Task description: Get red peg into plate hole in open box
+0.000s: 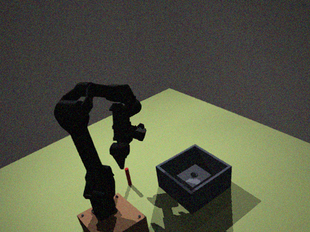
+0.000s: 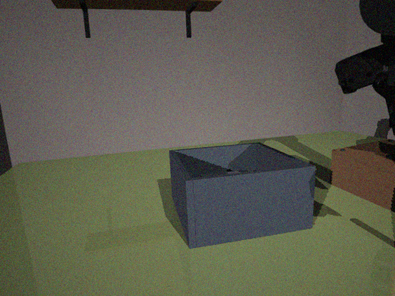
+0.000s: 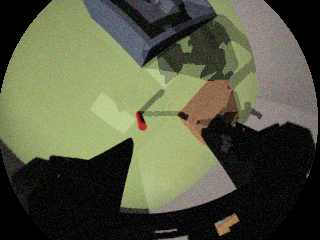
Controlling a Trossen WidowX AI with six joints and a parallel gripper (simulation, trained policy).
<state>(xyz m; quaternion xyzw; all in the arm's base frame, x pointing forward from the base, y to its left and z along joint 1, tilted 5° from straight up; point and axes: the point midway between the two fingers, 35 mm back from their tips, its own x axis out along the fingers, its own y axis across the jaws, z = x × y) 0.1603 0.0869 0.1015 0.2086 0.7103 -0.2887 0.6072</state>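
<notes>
Right now the red peg is 9 cm below my gripper tip, 2 cm to the left of it and 2 cm ahead of it. Round my gripper tip: grey plate (17 cm to the right, 17 cm ahead, 8 cm below); blue box (17 cm to the right, 17 cm ahead, 10 cm below).
</notes>
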